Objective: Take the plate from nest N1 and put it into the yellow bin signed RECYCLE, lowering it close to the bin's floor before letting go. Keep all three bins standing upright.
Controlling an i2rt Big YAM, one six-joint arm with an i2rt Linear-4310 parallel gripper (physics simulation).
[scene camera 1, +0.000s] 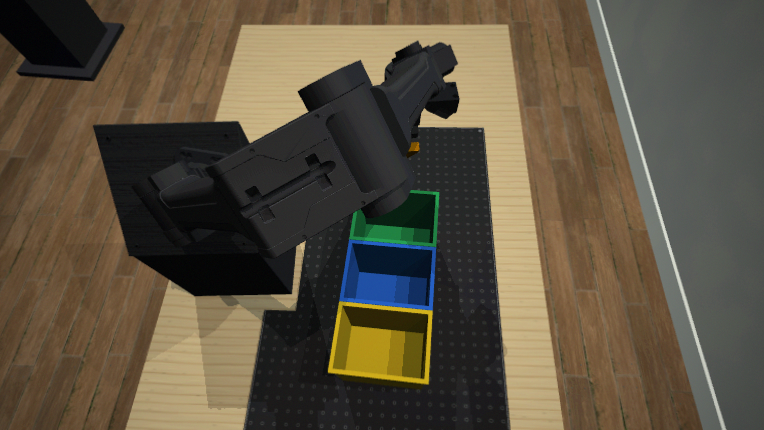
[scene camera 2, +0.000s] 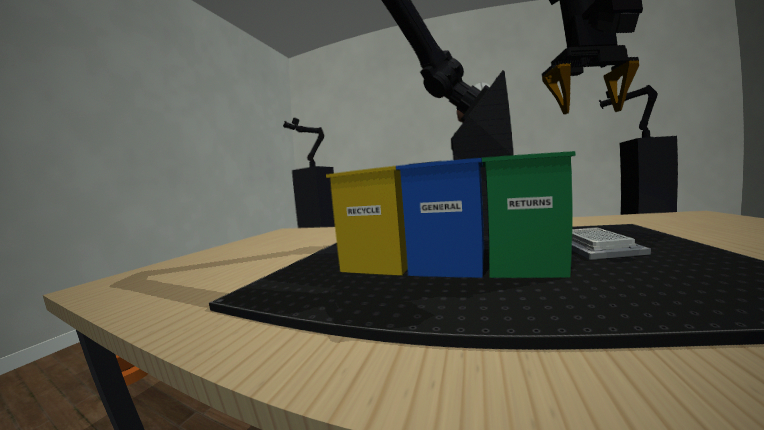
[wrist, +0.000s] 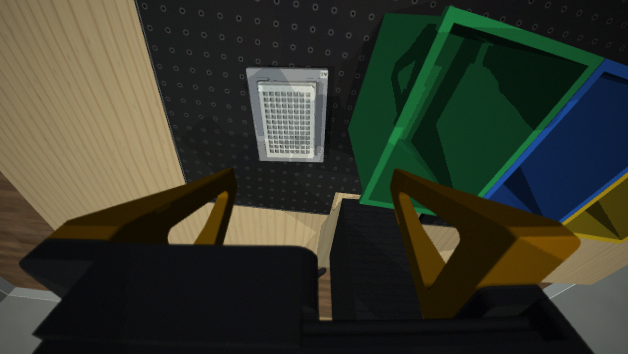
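Where they show: gripper, between the fingertips: (scene camera 2: 592, 112) (wrist: 313, 177); arm's base, origin of its link: (scene camera 2: 478, 106).
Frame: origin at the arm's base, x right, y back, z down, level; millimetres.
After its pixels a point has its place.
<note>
The white plate (scene camera 2: 598, 237) {z 338, x -222, y -261 mm} (wrist: 290, 120) {z 337, x -226, y -241 mm} with a grid of wells lies flat in the grey nest N1 (scene camera 2: 636, 252) {z 356, x -273, y -306 mm} (wrist: 253, 115) {z 351, x -287, y -231 mm}, beside the green bin. In scene camera 1 the plate is hidden by the arm. My gripper (scene camera 2: 592, 112) {z 112, x -199, y -310 mm} (wrist: 313, 177) {z 112, x -199, y -310 mm} is open and empty, high above the mat and higher than the bin rims. In the wrist view the plate shows beyond the fingertips, between them and slightly left of the middle. The yellow RECYCLE bin (scene camera 1: 382, 349) {z 361, x 181, y -318 mm} (scene camera 2: 368, 235) {z 294, x 188, y -409 mm} stands upright at the far end of the bin row, with its floor bare.
The blue GENERAL bin (scene camera 1: 392, 285) {z 361, x 32, y -324 mm} (scene camera 2: 443, 235) {z 296, x 61, y -408 mm} (wrist: 575, 145) {z 237, x 121, y -333 mm} and green RETURNS bin (scene camera 1: 398, 233) {z 361, x -106, y -324 mm} (scene camera 2: 529, 235) {z 299, x -67, y -406 mm} (wrist: 490, 100) {z 250, x -10, y -354 mm} stand upright between the nest and the yellow bin. The bins stand on a black perforated mat (scene camera 1: 465, 320) {z 363, x 95, y -499 mm}. The arm's black base block (scene camera 1: 224, 275) {z 229, x 90, y 27 mm} is beside the row.
</note>
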